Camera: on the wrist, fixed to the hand. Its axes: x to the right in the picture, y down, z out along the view.
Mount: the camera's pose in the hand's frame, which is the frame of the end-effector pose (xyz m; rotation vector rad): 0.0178 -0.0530 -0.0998 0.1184 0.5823 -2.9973
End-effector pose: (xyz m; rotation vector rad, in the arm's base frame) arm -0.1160 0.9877 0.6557 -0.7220 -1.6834 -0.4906
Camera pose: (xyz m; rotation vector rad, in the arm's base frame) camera -0.0839 0.8868 0.6991 -2.3284 0.7120 1.8835
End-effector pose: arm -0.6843 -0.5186 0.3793 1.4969 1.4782 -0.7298
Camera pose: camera -0.7512 -0.4276 0.3976 1.2228 -1.7391 0.8922
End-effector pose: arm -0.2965 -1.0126 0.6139 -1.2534 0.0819 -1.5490
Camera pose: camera -0.4020 -1.0569 0.6143 -0.2055 1.0140 1.5327
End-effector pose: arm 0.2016 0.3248 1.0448 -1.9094 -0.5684 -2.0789
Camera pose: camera 0.0874 0.3281 1.0508 -0.6973 1.4993 0.6324
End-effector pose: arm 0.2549 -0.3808 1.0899 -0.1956 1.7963 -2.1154
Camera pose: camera 0.1959 -0.2879 1.1211 1.0053 0.0748 0.5175
